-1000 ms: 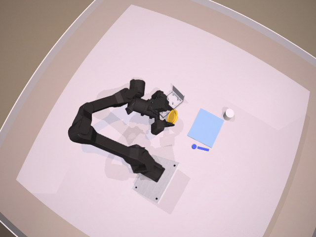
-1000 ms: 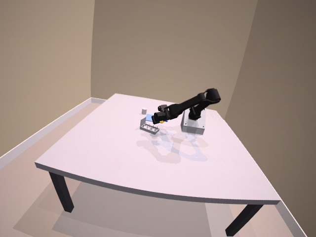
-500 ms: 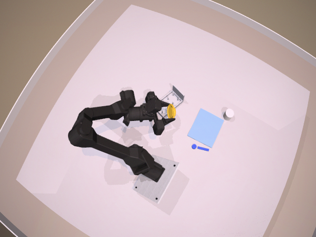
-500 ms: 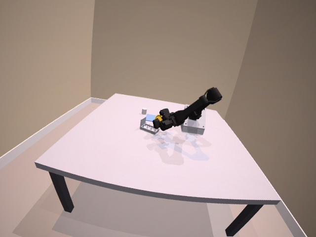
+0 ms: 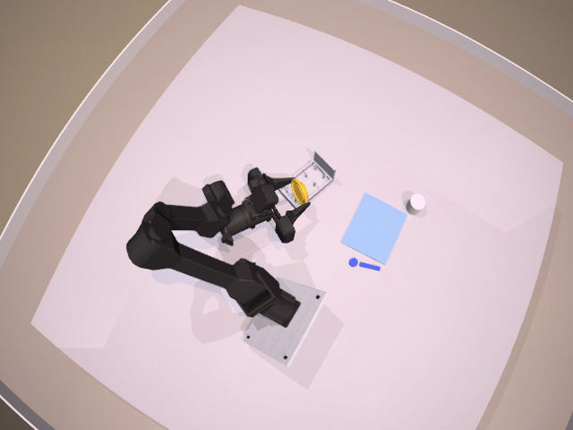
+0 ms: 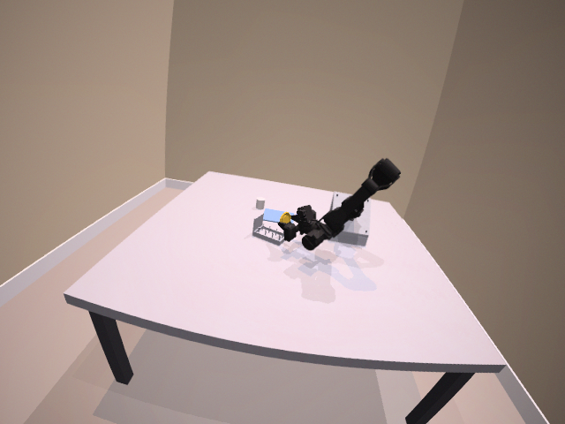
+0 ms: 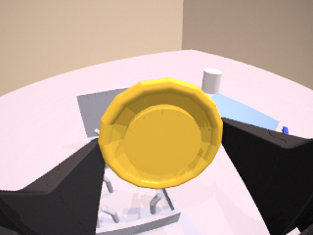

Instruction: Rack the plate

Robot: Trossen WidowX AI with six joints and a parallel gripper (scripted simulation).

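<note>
Now: gripper tip 4 cm short of the grey dish rack, 1 cm to the right of it and 6 cm above it. Round my gripper tip: light blue mat 3 cm ahead, 20 cm to the right, 8 cm below; blue spoon 7 cm behind, 21 cm to the right, 8 cm below; yellow plate right at my gripper tip.
</note>
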